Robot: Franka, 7 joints.
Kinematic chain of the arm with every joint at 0, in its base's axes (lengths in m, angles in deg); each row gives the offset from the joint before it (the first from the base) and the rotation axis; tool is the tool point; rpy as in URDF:
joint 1: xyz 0 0 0.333 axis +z
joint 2: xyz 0 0 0 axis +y
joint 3: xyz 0 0 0.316 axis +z
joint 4: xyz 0.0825 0 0 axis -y
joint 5: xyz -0.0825 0 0.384 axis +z
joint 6: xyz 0 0 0 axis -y
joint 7: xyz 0.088 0 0 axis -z
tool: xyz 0 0 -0.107 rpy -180 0 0
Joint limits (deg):
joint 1: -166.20..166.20
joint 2: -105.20..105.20
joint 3: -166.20..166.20
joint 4: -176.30..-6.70
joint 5: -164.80..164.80
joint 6: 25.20..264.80
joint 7: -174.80..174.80
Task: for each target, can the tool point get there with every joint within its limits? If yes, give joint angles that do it. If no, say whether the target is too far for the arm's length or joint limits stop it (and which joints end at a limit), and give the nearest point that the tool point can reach.
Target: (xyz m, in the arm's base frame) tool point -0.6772 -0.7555 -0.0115
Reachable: no: too far | nearest point -0.5422 -0.6049 0.0572 | short by 0.214 m
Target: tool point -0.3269 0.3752 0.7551
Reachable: yes | joints -96.57 -1.27 -140.06 -102.71 -31.85 236.97 -113.73
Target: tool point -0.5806 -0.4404 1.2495
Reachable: no: too far | nearest point -0.4254 -0.3227 1.0045 | short by 0.313 m
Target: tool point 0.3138 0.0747 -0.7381
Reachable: no: too far | nearest point 0.2979 0.0709 -0.3603 | short by 0.378 m
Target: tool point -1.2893 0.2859 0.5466
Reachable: no: too far | nearest point -0.8268 0.1833 0.4700 | short by 0.480 m
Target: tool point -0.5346 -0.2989 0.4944
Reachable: yes | joints 73.58 -84.50 77.92 -61.49 -10.98 49.71 -52.61
